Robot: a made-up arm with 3 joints.
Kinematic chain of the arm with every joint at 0, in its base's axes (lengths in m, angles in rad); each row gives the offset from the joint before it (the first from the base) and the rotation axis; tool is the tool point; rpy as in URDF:
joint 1: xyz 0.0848 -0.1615 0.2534 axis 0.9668 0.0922 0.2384
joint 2: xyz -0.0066 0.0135 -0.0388 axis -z
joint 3: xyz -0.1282 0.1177 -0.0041 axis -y
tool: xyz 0.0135 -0.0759 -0.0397 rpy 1.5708 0 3.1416
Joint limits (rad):
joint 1: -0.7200..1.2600
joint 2: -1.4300..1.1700
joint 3: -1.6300..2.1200
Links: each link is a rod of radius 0.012 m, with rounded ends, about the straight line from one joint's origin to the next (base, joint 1, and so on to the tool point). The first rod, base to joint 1, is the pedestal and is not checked.
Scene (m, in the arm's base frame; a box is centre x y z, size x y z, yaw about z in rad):
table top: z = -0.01
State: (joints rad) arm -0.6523 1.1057 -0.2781
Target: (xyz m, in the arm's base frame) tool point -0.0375 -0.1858 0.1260
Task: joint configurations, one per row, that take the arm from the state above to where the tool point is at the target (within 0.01 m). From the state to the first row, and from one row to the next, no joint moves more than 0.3 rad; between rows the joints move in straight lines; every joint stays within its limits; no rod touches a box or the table.
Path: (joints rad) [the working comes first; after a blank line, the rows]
Joints at the target: 1.1964 -1.0041 -1.5293
Straight joint move there: clear.

1: -0.4212 0.8420 -0.4345
2: -0.1901 0.5783 -0.5909
3: 0.0410 0.3145 -0.7473
4: 0.2720 0.0508 -0.9037
5: 0.5031 -0.2129 -1.0601
6: 0.7342 -0.4766 -1.2165
7: 0.9653 -0.7403 -1.3729
8: 1.1964 -1.0041 -1.5293

